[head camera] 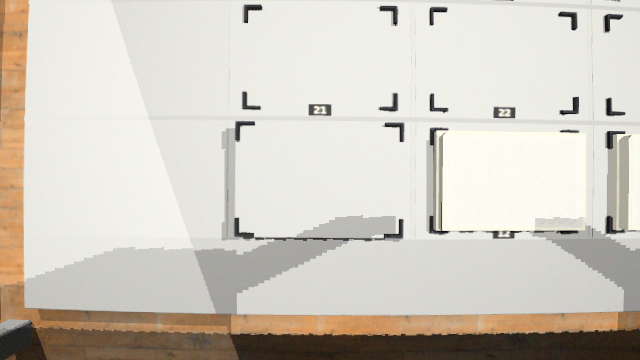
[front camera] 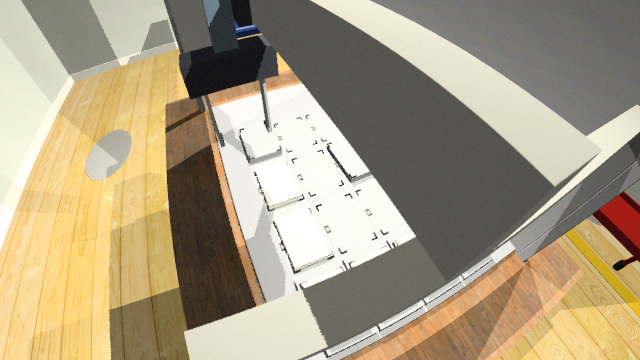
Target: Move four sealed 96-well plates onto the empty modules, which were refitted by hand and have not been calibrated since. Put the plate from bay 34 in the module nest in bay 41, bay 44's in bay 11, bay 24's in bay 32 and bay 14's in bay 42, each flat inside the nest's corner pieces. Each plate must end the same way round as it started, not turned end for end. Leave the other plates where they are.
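Places are measured from the robot's base along level axes (x back, y left, z down), in centimetres.
Pixels of known places: gripper, fingertip midpoint: (front camera: 245,134); robot's base, link origin: (head camera: 245,228) (front camera: 241,135).
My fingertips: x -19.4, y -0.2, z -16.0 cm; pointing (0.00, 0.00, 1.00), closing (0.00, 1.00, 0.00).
Ahead of a thing's pixels: the offset from my fingertips to its middle. "spot": to the spot under its first point. Level surfaces: height alone.
My gripper (front camera: 245,135) is open and empty, with its two jaws apart above the deck's far left end, near bay 11. The raised module nest in bay 11 @(dx +13.0, dy +4.5, dz +14.9 cm) (front camera: 260,142) (head camera: 317,175) is empty, with black corner pieces. Pale plates lie flat in bay 12 @(spot: dx -4.9, dy +4.9, dz +14.5 cm) (front camera: 280,185) (head camera: 515,182) and bay 13 @(spot: dx -20.4, dy +5.1, dz +14.6 cm) (front camera: 305,237) (head camera: 634,182). The empty raised module in bay 32 @(spot: dx -5.3, dy +25.2, dz +14.1 cm) (front camera: 354,160) shows partly in the front view. Bays 41, 42, 44, 34 and 24 are hidden in the front view. Bay 14 is mostly covered by the near beam.
Deck-level nests in bays 21 @(spot: dx +13.0, dy +15.0, dz +16.0 cm) (head camera: 320,60) and 22 @(spot: dx -3.4, dy +15.3, dz +16.0 cm) (head camera: 504,60) hold no plate. A broad dark grey gantry beam (front camera: 425,125) covers the right of the deck @(dz +16.0 cm) (front camera: 240,195) (head camera: 75,150). A dark bar (head camera: 15,335) enters the head view's lower left corner.
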